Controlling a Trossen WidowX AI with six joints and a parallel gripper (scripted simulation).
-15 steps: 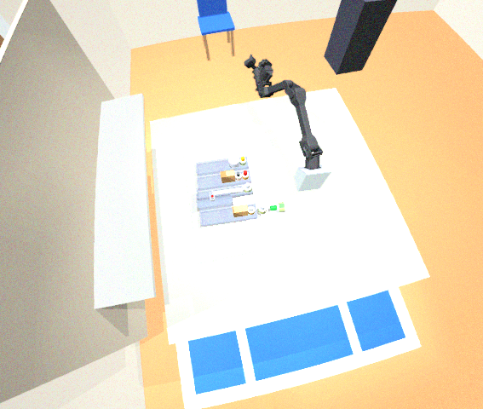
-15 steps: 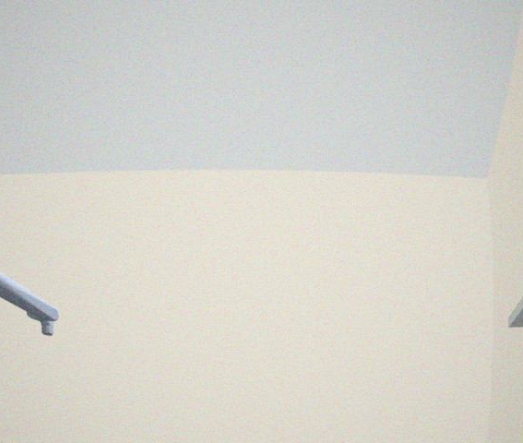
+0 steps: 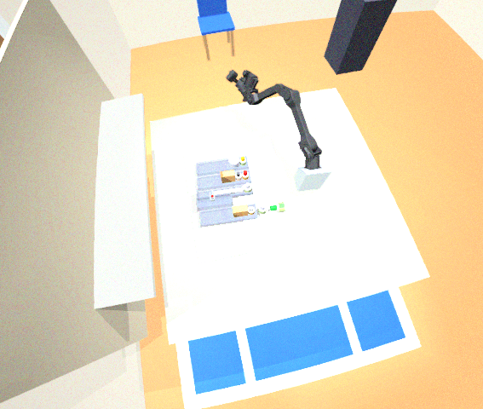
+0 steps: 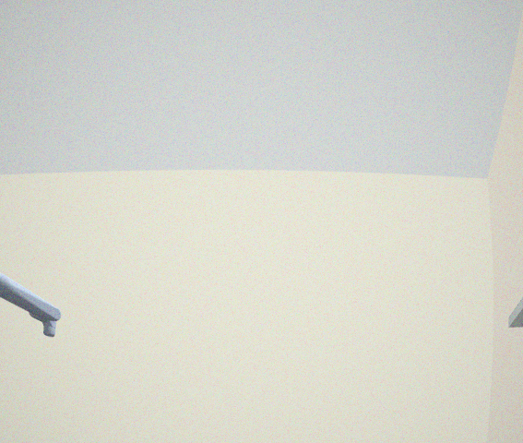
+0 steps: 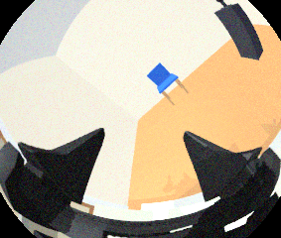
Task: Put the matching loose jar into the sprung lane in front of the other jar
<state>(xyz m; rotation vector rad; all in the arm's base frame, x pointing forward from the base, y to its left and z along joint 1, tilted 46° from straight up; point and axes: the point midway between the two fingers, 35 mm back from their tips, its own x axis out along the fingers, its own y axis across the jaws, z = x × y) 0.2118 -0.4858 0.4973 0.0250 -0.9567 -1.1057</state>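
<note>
My gripper tip is 710 mm to the right of the red mark, 310 mm short of it and 100 mm above it.
</note>
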